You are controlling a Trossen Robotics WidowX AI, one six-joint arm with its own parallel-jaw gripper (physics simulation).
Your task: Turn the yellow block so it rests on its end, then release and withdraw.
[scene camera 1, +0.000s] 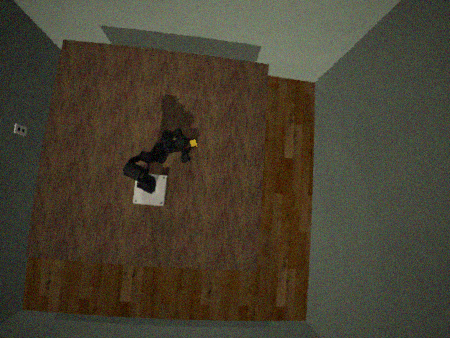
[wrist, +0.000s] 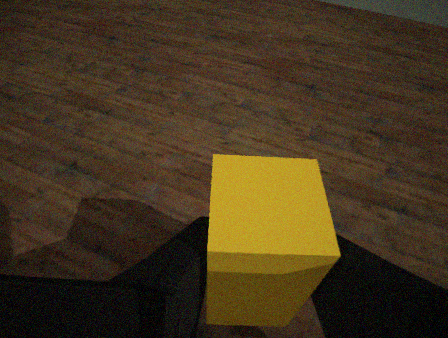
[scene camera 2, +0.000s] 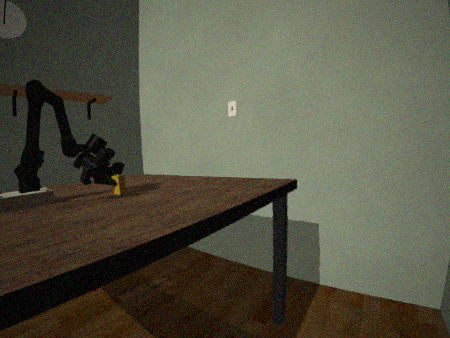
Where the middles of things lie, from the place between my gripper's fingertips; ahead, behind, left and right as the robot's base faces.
Labels:
I see my gripper 1 cm to the right of the yellow block (wrist: 271, 241).

